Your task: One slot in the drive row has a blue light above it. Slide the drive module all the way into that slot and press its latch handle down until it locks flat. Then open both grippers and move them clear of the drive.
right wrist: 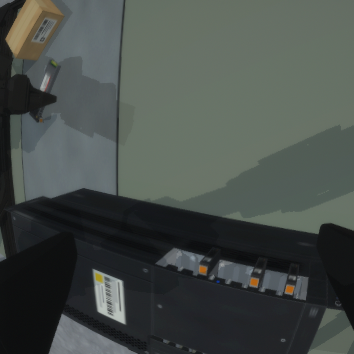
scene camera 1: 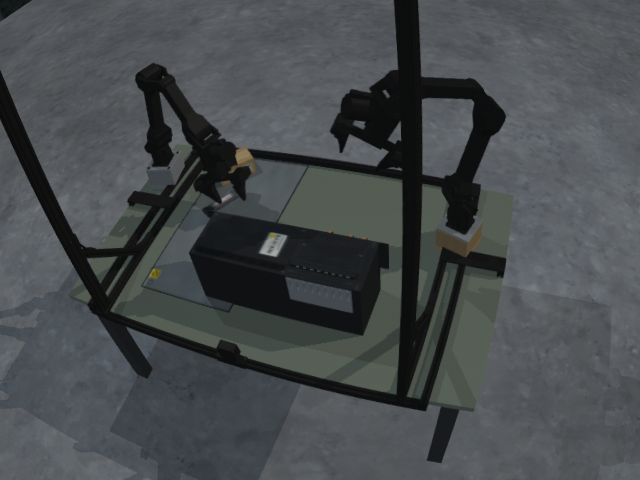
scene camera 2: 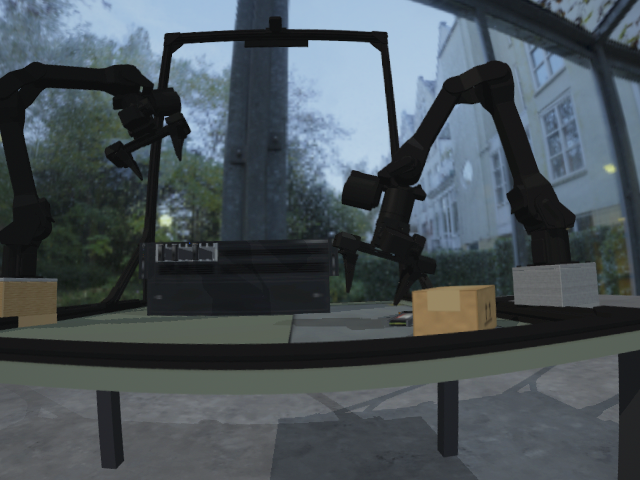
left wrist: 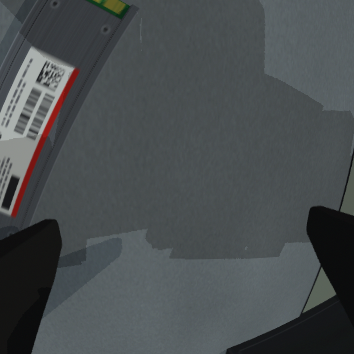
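Seen in the pictures: left gripper, fingertip midpoint: [right wrist: 46,100] [scene camera 1: 232,201] [scene camera 2: 371,299] [left wrist: 187,227]; right gripper, fingertip midpoint: [right wrist: 201,243] [scene camera 1: 358,160] [scene camera 2: 160,169]; left arm's base, origin of the base link: [scene camera 1: 163,160] [scene camera 2: 552,265]; right arm's base, origin of the base link: [scene camera 1: 460,223] [scene camera 2: 18,278].
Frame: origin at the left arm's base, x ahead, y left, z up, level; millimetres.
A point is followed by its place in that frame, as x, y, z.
The drive module [scene camera 1: 226,198] {254, -102, -75} [scene camera 2: 400,318] {270, -83, -75} [left wrist: 37,105] {257, -100, -75} [right wrist: 48,81] {268, -100, -75} lies on the grey mat [scene camera 1: 175,268] {174, -387, -84} [left wrist: 200,310] {307, -250, -84} [right wrist: 97,170] {371, -292, -84}, label up, its orange-tipped handle end toward the black drive chassis [scene camera 1: 242,289] {428, -494, -8} [scene camera 2: 237,297] {536, -361, -44} [right wrist: 225,307]. My left gripper [scene camera 1: 232,199] {294, -146, -45} [scene camera 2: 373,298] {294, -146, -45} [left wrist: 187,227] {294, -146, -45} is open and empty above the mat; in its wrist view the module is at the left, partly beyond one finger. My right gripper [scene camera 1: 360,159] {699, -276, 230} [scene camera 2: 160,168] {699, -276, 230} [right wrist: 201,243] {699, -276, 230} is open and empty, high above the chassis's slot side. A blue light [right wrist: 218,282] {651, -381, 87} shows beside the drive row, near an orange-tipped drive [right wrist: 203,269] {635, -370, 83}.
A cardboard box [scene camera 1: 245,162] {291, 18, -28} [scene camera 2: 452,311] {285, 76, -49} [right wrist: 35,30] {276, 7, -37} stands on the mat close to the module's far end. Two more orange-tipped drives [right wrist: 254,282] {685, -380, 83} [right wrist: 290,289] {719, -386, 83} sit in the row. A black frame post [scene camera 1: 408,206] {840, -727, 518} rises at the table's front right in scene camera 1.
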